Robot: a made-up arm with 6 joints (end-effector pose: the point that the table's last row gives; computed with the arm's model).
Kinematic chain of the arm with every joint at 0, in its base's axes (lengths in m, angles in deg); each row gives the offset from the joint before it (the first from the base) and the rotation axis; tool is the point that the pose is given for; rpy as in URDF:
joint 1: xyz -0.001 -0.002 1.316 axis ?
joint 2: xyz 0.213 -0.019 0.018 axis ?
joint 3: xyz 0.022 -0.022 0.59 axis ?
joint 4: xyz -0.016 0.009 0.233 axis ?
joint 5: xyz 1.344 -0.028 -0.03 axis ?
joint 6: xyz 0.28 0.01 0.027 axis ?
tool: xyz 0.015 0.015 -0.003 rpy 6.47 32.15 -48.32
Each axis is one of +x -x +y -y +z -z.
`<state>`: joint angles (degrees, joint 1 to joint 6).
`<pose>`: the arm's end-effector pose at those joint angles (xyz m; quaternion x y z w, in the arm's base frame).
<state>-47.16 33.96 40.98 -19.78 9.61 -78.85</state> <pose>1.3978 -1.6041 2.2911 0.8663 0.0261 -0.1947 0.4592</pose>
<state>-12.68 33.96 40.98 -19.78 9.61 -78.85</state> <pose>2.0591 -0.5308 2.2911 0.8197 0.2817 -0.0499 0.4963</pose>
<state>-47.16 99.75 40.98 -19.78 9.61 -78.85</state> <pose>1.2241 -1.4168 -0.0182 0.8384 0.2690 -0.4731 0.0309</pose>
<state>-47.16 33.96 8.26 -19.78 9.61 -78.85</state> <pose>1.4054 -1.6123 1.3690 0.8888 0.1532 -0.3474 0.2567</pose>
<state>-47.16 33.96 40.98 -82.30 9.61 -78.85</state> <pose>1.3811 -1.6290 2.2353 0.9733 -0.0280 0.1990 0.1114</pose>
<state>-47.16 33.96 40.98 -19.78 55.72 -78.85</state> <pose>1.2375 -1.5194 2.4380 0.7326 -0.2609 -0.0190 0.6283</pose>
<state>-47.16 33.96 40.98 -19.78 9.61 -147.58</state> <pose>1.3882 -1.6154 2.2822 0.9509 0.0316 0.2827 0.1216</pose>
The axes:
joint 1: +z
joint 2: +y
joint 3: -y
joint 4: -x
joint 5: -y
joint 6: -x

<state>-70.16 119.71 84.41 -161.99 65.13 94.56</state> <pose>0.5588 -1.8069 0.1859 -0.5904 -0.3575 0.6427 0.3323</pose>
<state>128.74 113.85 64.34 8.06 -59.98 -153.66</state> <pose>-0.9883 1.3873 -0.0886 0.0011 0.6822 -0.5446 0.4879</pose>
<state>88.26 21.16 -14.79 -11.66 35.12 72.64</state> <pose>0.1359 1.9268 1.2633 -0.2394 -0.2163 0.1885 0.9276</pose>
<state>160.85 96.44 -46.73 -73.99 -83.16 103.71</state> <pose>0.1298 -0.3334 0.3243 0.9050 -0.3134 -0.1393 0.2515</pose>
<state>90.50 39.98 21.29 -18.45 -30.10 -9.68</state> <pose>-0.0342 2.1464 1.3410 -0.3305 0.5894 0.1727 0.7166</pose>
